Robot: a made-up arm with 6 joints. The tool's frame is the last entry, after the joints. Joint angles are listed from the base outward. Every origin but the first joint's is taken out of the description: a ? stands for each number. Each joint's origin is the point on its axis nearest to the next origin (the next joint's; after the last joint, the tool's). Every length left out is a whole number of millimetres.
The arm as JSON. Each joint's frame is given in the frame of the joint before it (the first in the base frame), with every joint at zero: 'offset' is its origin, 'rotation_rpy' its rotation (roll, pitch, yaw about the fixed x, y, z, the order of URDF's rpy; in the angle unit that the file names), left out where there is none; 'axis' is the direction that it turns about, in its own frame. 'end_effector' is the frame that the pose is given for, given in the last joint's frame.
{
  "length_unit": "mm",
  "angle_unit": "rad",
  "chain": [
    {
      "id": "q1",
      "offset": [
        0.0,
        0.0,
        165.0
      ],
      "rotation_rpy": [
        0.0,
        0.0,
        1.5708
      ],
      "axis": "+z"
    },
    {
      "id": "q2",
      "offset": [
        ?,
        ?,
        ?
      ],
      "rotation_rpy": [
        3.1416,
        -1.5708,
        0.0
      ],
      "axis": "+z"
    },
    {
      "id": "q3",
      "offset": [
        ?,
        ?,
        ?
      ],
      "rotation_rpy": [
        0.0,
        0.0,
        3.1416
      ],
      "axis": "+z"
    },
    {
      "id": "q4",
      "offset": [
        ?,
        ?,
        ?
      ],
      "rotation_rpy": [
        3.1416,
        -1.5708,
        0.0
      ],
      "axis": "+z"
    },
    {
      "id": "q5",
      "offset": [
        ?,
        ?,
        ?
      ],
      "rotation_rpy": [
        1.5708,
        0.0,
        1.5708
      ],
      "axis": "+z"
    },
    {
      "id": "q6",
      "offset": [
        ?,
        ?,
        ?
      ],
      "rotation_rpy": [
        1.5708,
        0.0,
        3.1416
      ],
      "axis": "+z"
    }
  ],
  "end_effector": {
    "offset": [
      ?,
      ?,
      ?
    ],
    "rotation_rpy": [
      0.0,
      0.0,
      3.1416
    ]
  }
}
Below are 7 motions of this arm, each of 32 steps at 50 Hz.
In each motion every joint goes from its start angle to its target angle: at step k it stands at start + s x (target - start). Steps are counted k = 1, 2, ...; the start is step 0. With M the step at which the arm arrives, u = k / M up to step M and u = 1 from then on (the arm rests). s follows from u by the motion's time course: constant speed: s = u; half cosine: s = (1 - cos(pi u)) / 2; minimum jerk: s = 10 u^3 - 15 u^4 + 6 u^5.
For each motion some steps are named. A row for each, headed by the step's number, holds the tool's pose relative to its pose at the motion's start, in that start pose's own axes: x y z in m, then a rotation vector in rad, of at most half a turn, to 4 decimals.
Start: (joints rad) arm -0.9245 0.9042 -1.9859 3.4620 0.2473 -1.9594
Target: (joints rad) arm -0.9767 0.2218 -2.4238 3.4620 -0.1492 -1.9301
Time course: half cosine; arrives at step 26
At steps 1, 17, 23, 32:
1: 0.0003 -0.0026 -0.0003 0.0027 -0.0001 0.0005
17: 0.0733 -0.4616 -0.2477 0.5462 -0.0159 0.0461
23: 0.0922 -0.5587 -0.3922 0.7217 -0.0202 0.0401
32: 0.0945 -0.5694 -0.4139 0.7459 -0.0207 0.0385

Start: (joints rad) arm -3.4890 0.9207 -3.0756 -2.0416 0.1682 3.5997
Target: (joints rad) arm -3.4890 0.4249 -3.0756 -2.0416 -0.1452 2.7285
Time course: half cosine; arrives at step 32
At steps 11, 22, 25, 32:
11: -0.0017 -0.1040 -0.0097 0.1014 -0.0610 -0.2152
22: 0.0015 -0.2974 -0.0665 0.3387 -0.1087 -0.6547
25: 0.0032 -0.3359 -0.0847 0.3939 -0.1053 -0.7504
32: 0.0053 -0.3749 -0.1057 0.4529 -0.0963 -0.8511

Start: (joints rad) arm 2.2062 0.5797 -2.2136 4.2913 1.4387 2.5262
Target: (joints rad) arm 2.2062 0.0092 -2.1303 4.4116 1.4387 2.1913
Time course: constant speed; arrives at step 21
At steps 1, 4, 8, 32:
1: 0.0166 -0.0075 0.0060 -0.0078 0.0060 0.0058
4: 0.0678 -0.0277 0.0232 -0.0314 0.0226 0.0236
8: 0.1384 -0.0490 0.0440 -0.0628 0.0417 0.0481
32: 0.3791 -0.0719 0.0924 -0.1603 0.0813 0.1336

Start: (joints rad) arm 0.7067 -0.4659 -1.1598 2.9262 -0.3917 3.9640
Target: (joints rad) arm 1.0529 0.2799 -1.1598 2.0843 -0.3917 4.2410
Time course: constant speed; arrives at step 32
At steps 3, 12, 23, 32:
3: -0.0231 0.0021 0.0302 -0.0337 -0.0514 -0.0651
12: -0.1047 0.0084 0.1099 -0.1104 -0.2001 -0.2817
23: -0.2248 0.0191 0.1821 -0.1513 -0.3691 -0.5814
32: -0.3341 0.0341 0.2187 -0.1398 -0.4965 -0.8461

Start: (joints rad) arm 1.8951 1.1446 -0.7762 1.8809 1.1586 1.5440
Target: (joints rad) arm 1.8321 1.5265 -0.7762 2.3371 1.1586 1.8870
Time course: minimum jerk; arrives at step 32
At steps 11, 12, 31, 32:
11: 0.0275 -0.0305 0.0003 0.0243 -0.0734 0.1994
12: 0.0339 -0.0370 0.0002 0.0299 -0.0899 0.2430
31: 0.1414 -0.1169 -0.0065 0.1227 -0.3501 0.8604
32: 0.1414 -0.1169 -0.0065 0.1228 -0.3502 0.8607

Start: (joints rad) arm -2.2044 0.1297 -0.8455 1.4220 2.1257 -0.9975
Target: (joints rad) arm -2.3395 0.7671 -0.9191 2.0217 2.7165 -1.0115
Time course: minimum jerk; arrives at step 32
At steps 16, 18, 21, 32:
16: -0.0325 0.0860 -0.0593 0.4584 0.2466 -0.0200
18: -0.0444 0.1058 -0.0728 0.5529 0.3108 -0.0445
21: -0.0635 0.1329 -0.0904 0.6727 0.4018 -0.0898
32: -0.0967 0.1713 -0.1129 0.8215 0.5362 -0.1765

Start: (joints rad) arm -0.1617 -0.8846 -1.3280 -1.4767 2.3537 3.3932
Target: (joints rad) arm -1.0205 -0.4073 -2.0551 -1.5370 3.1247 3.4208
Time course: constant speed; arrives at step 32
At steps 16, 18, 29, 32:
16: -0.0298 -0.0715 0.0225 0.2275 0.6628 0.3572
18: -0.0314 -0.0791 0.0242 0.2497 0.7440 0.4063
29: -0.0362 -0.1135 0.0304 0.3416 1.1806 0.6958
32: -0.0368 -0.1208 0.0316 0.3570 1.2957 0.7809

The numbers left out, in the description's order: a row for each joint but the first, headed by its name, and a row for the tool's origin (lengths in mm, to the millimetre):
q2: 0.0 0.0 0.0
q3: 278.0 52.0 0.0
q4: 464.0 -105.0 0.0
q5: 0.0 0.0 0.0
q6: 48.0 62.0 0.0
tool: 0.0 0.0 0.0

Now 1 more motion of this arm.
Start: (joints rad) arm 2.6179 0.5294 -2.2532 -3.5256 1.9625 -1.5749
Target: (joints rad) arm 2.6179 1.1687 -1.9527 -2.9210 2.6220 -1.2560
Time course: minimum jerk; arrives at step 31
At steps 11, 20, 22, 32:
11: -0.0436 -0.0128 -0.1407 -0.0521 0.1635 0.0730
20: -0.1368 -0.1357 -0.4100 -0.1688 0.4316 0.0671
22: -0.1528 -0.1702 -0.4507 -0.1921 0.4614 0.0484
32: -0.1779 -0.2334 -0.5104 -0.2327 0.4950 0.0109

